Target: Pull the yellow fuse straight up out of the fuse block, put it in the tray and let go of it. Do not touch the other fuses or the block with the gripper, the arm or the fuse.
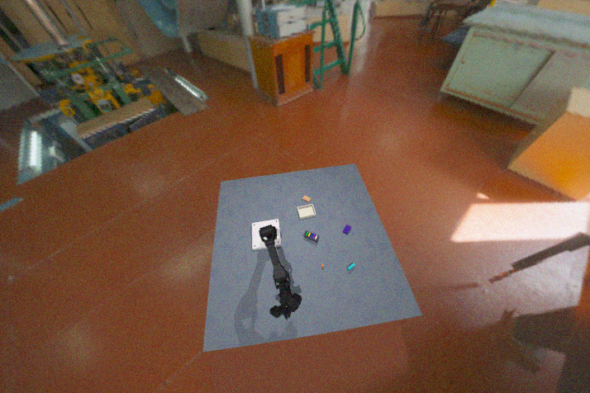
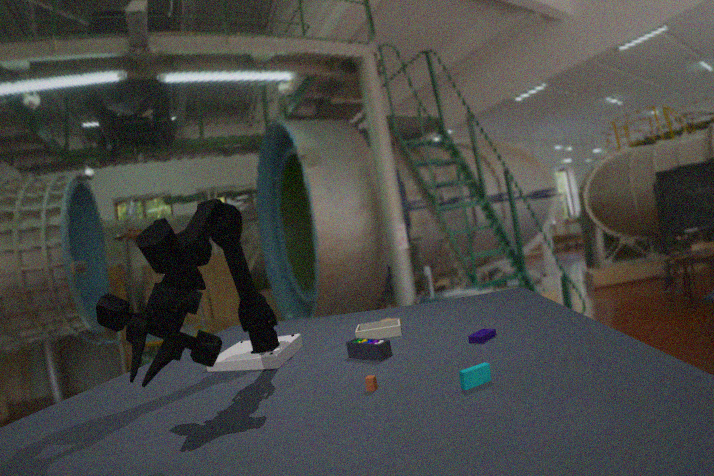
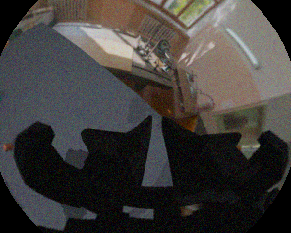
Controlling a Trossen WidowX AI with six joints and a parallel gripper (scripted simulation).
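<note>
The yellow fuse lies 510 mm to the left of my gripper tip, 230 mm ahead of it and 100 mm below it. Round my gripper tip: blue fuse (500 mm to the left, 240 mm ahead, 100 mm below); cream tray (730 mm to the left, 250 mm ahead, 130 mm below); green fuse (530 mm to the left, 210 mm ahead, 100 mm below).
</note>
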